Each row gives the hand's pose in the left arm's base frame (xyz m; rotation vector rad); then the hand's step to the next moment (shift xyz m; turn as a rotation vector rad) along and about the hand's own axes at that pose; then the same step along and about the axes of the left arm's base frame.
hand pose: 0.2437 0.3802 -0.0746 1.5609 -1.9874 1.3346
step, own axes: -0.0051 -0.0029 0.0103 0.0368 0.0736 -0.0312
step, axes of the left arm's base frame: 0.0076 -0.0050 -0.0076 -0.0877 0.0012 0.0066
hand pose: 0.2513 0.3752 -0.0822 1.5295 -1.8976 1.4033
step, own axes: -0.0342 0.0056 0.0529 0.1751 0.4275 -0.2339
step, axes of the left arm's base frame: 0.0242 -0.0254 -0.0526 -0.5117 0.0718 0.0337
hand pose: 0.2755 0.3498 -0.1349 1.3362 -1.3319 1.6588
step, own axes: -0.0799 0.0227 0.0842 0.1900 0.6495 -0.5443
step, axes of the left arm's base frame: 0.0305 -0.0768 -0.0846 -0.8159 0.2971 -0.0170
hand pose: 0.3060 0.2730 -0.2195 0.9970 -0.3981 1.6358
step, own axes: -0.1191 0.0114 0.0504 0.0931 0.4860 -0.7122
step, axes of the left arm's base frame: 0.0119 -0.1145 -0.0601 -0.7309 0.4066 -0.2293
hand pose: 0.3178 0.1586 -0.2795 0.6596 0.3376 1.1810
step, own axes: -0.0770 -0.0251 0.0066 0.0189 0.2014 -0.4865
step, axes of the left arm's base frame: -0.0054 -0.0791 -0.0180 -0.4188 0.2070 -0.2436
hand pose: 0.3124 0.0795 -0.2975 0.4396 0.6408 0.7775
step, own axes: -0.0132 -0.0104 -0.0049 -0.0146 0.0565 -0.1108
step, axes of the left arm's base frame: -0.0052 -0.0160 -0.0048 -0.1110 0.0396 -0.0424
